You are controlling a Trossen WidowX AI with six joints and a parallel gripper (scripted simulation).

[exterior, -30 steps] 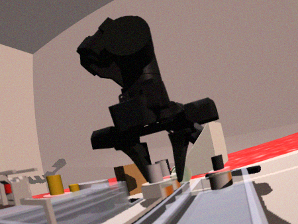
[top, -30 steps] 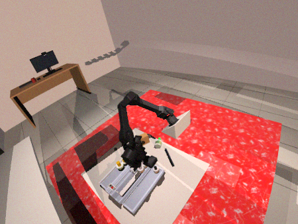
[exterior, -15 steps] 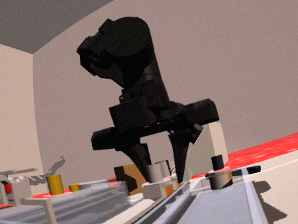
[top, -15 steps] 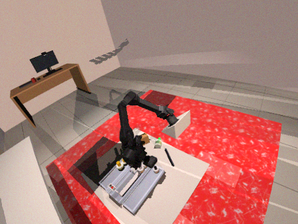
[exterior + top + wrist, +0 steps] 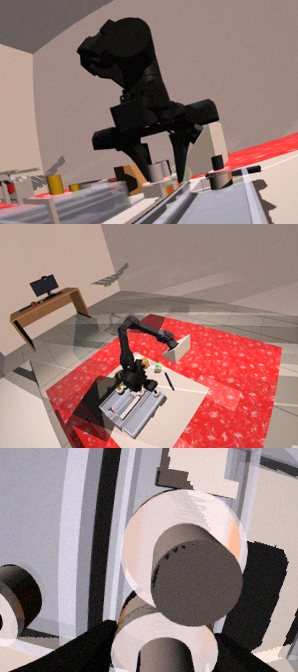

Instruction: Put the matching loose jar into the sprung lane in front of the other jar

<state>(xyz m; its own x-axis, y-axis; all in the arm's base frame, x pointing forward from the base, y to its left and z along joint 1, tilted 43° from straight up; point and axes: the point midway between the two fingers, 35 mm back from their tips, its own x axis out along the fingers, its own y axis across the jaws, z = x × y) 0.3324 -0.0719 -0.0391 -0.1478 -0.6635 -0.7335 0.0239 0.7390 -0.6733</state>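
Right now the grey rack is 140 mm ahead of my gripper tip, 30 mm to the right of it and 10 mm below it. From my gripper tip the other things lie so: black pen (130 mm behind, 90 mm to the left, 20 mm below); tan box (160 mm behind, 130 mm to the right).
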